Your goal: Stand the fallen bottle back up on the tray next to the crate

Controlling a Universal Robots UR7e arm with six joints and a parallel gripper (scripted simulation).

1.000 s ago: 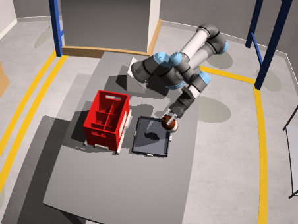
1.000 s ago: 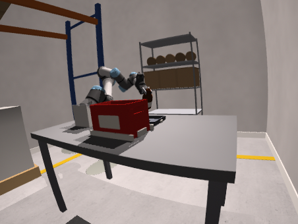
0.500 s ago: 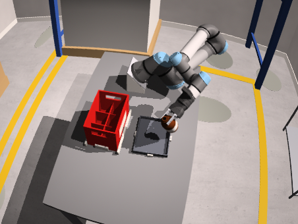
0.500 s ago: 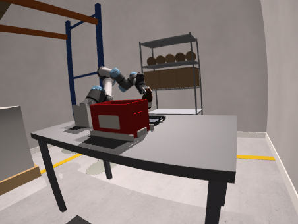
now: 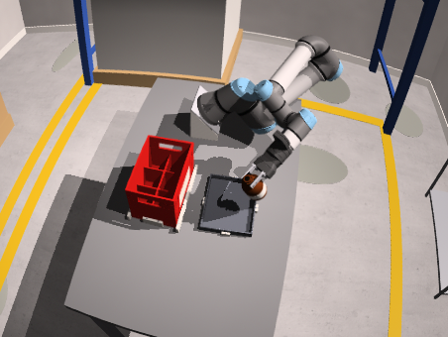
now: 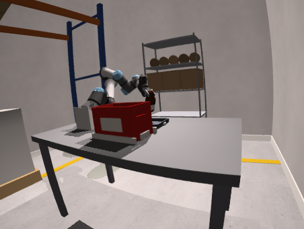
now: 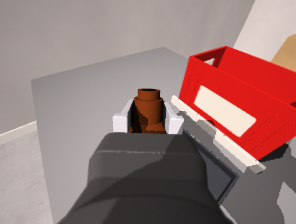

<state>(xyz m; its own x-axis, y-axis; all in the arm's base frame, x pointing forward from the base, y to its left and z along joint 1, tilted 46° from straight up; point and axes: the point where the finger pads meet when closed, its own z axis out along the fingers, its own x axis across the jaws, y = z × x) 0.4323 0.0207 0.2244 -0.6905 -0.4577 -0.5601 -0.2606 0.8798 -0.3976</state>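
Now: hand 10 mm past the bottle, 10 mm to the right of it and 50 mm above it. Also, from my hand: tray 20 mm behind, 50 mm to the right, 190 mm below; then red crate 50 mm behind, 320 mm to the right, 120 mm below.
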